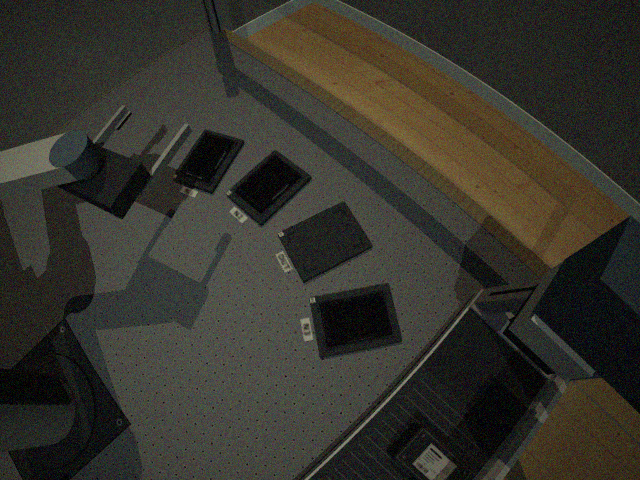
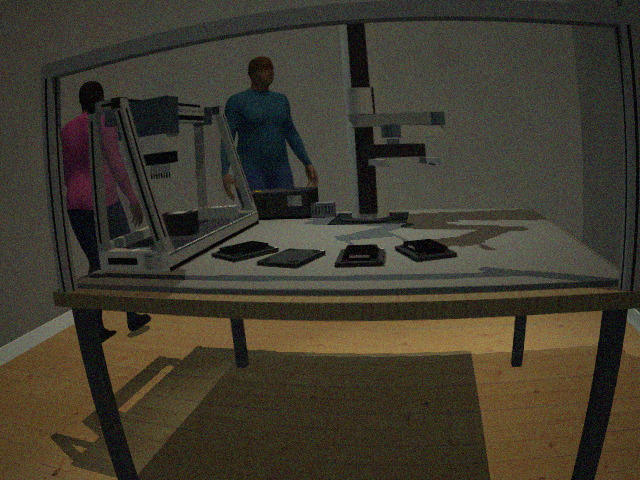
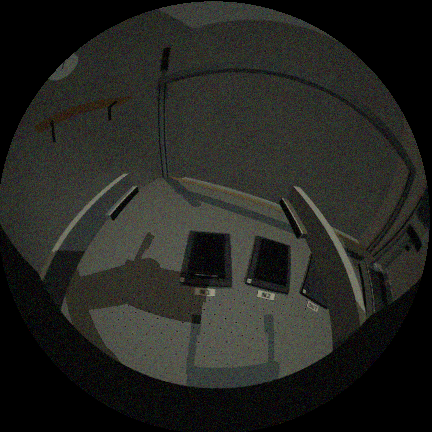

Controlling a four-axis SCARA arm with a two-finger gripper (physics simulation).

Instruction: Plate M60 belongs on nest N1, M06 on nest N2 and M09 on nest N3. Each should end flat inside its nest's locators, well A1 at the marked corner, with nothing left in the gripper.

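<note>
My gripper (image 1: 156,117) (image 2: 405,161) (image 3: 206,183) is open and empty, high above the table, on nest N1's side. Nest N1 (image 1: 225,164) (image 3: 228,260) holds a dark plate (image 1: 206,155) (image 2: 426,246) (image 3: 207,255); it looks uneven at its label-side edge, and whether it is flat is unclear. Nest N2 (image 1: 281,200) (image 3: 251,262) holds a dark plate (image 1: 266,183) (image 2: 360,253) (image 3: 272,262). Nest N3 (image 1: 393,315) holds a dark plate (image 1: 354,317) (image 2: 245,249). Plate names and A1 wells are unreadable.
The bare OUT nest (image 1: 325,241) (image 2: 292,257) lies between N2 and N3. Beyond N3 stands a framed machine (image 2: 214,240) with a black block (image 1: 413,449) (image 2: 180,222) on its deck. Two people (image 2: 98,160) (image 2: 268,124) stand behind. A dark case (image 2: 279,206) is near the arm's column (image 2: 367,191).
</note>
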